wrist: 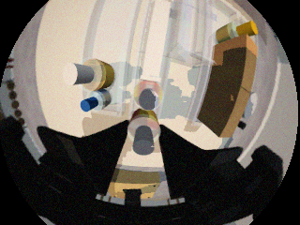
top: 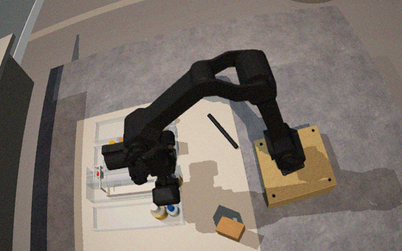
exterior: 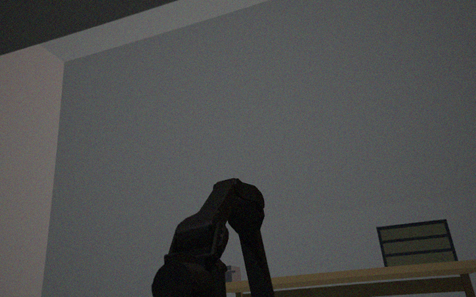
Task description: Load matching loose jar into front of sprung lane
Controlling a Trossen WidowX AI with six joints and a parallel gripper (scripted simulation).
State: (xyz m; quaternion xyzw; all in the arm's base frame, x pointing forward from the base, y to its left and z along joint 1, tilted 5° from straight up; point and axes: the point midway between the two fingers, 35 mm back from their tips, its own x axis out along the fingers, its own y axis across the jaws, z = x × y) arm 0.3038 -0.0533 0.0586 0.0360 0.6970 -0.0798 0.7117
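My gripper tip is 150 mm short of the clear lane, 50 mm to the left of it and 40 mm above it. Also, from my gripper tip: black rod 170 mm behind, 120 mm to the right, 50 mm below.
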